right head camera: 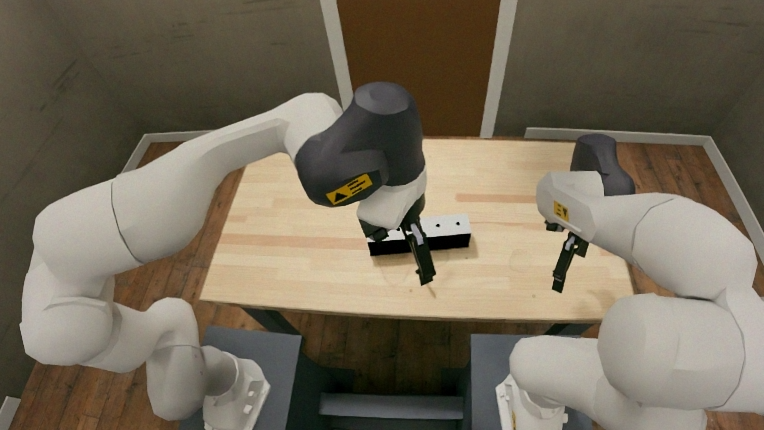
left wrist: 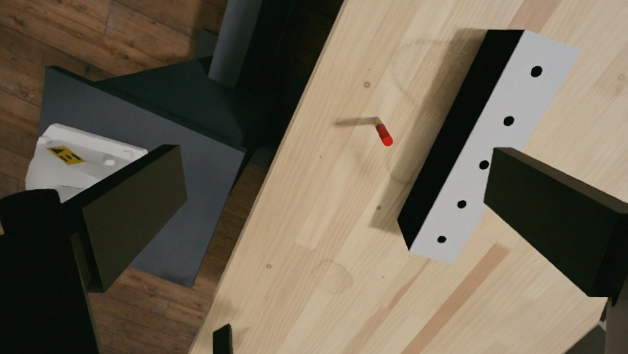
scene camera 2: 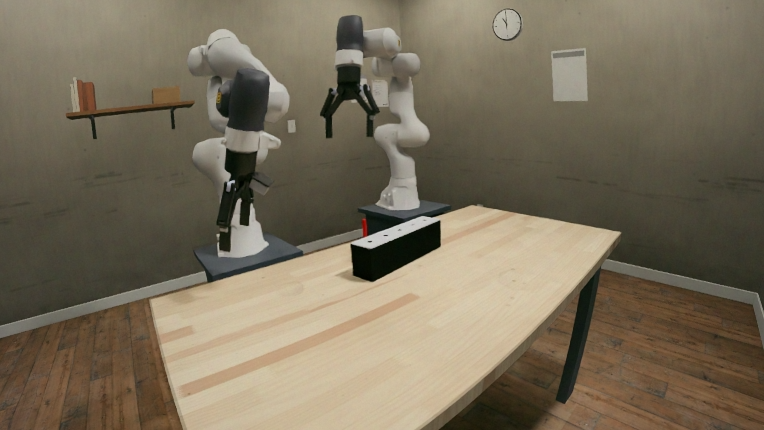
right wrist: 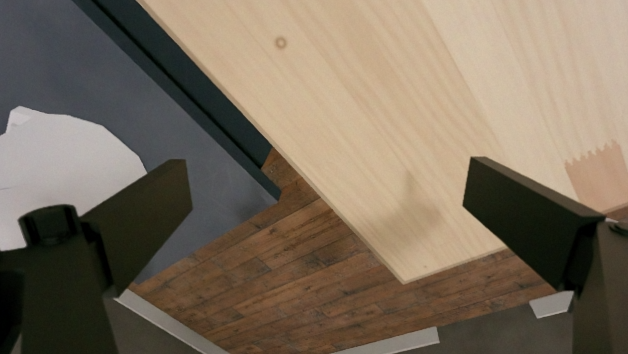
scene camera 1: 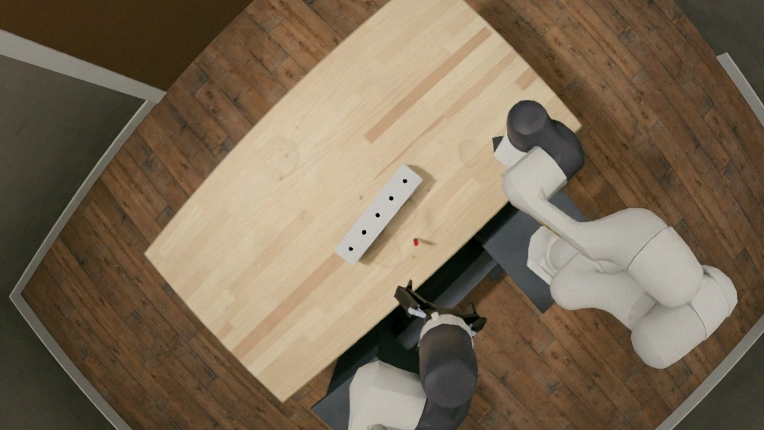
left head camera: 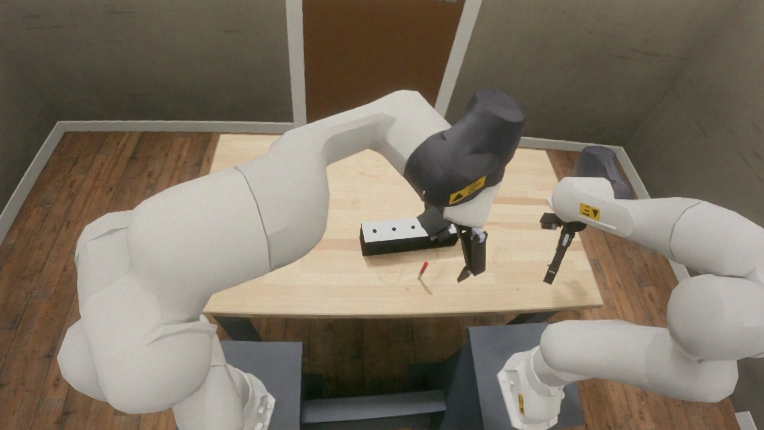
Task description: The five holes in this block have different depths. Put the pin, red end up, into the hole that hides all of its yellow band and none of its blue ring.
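The pin (left head camera: 424, 268) (scene camera 1: 415, 242) (scene camera 2: 364, 227) (left wrist: 384, 134) stands upright on the table, red end up, a little apart from the block on the robot's side; bluish and yellow bands show below the red in the left wrist view. The black block (left head camera: 390, 246) (right head camera: 449, 241) (scene camera 1: 371, 223) (scene camera 2: 398, 252) (left wrist: 472, 184) has a white top with a row of holes, all empty in scene camera 1. Their depths cannot be seen. My left gripper (scene camera 1: 443, 307) (scene camera 2: 349, 133) (left wrist: 335, 174) is open, high above the table's robot-side edge. My right gripper (scene camera 2: 235, 230) (right wrist: 328, 183) is open and empty, above one end of the table.
The wooden table (left head camera: 347, 291) (scene camera 1: 240, 213) (scene camera 2: 320, 341) bears the pin and block. Dark arm pedestals (left head camera: 267, 363) (right head camera: 497, 363) stand by its robot-side edge. In the right head camera, the left arm covers part of the block, and the pin does not show.
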